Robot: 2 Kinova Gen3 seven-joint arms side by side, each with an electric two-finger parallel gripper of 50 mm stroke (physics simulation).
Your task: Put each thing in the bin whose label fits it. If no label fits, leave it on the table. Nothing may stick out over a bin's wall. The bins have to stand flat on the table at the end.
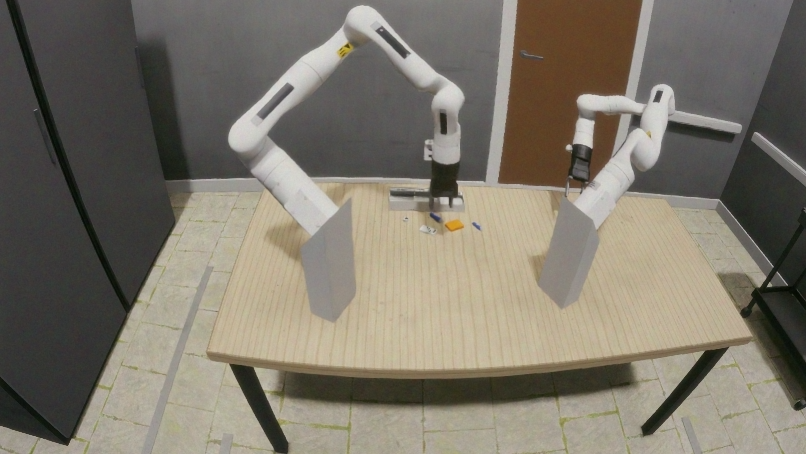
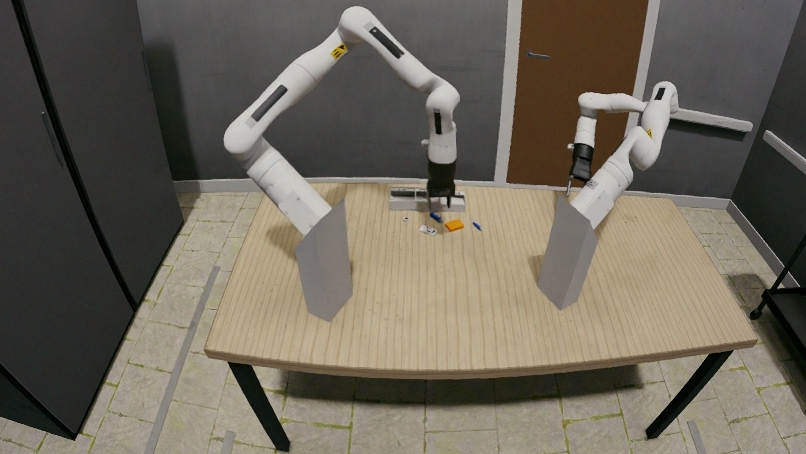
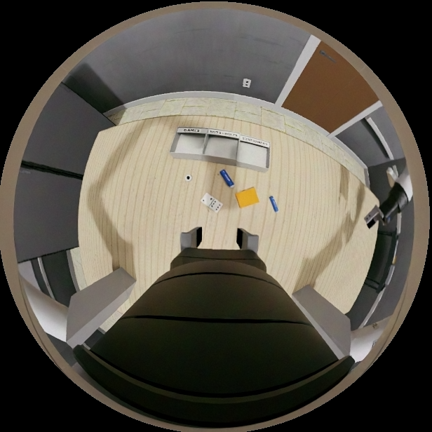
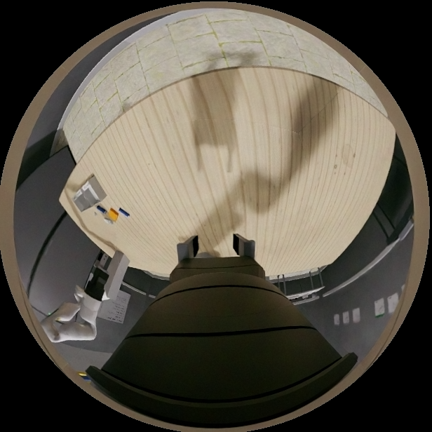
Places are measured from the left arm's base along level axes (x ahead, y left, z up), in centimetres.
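Where they show: left gripper, fingertip midpoint: [image 1: 440, 206] [image 2: 439, 206]; right gripper, fingertip midpoint: [image 1: 573, 198].
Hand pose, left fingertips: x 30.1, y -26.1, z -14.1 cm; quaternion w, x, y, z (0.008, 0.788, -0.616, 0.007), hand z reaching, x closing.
Observation:
After its pixels a point has its place.
A white row of three joined bins [image 1: 408, 206] @[x 45.1, y -15.7, z -25.5 cm] [image 2: 408, 206] @[x 45.0, y -15.5, z -25.5 cm] [image 3: 218, 158] stands at the table's back; its left label reads GAMES, the right appears to read STATIONERY, the middle is unclear. Before it lie a small white round piece with a dark centre [image 3: 185, 178], a white domino [image 1: 428, 230] @[x 34.7, y -23.0, z -26.6 cm] [image 3: 211, 202], a thick blue cylinder [image 1: 435, 217] @[x 41.3, y -24.8, z -26.2 cm] [image 3: 226, 178], an orange block [image 1: 454, 225] @[x 38.0, y -31.1, z -26.3 cm] [image 3: 247, 197] and a thinner blue cylinder [image 1: 476, 226] @[x 39.0, y -38.4, z -26.7 cm] [image 3: 273, 204]. My left gripper [image 1: 441, 206] @[x 30.1, y -26.1, z -14.1 cm] [image 3: 219, 234] is open and empty, above the table near these things. My right gripper [image 1: 574, 192] @[x 43.4, y -71.4, z -14.6 cm] [image 4: 215, 241] is open and empty, far right of them.
Two grey arm mounts [image 1: 329, 276] @[x -6.3, y -1.6, z -10.7 cm] [image 1: 568, 262] @[x 7.1, y -61.9, z -11.7 cm] stand on the wooden table [image 1: 451, 315] @[x 0.2, y -31.5, z -27.3 cm]. The wall and a brown door [image 1: 569, 84] are behind the table. A dark cabinet [image 1: 73, 169] stands at the left and a black cart is partly visible at the right.

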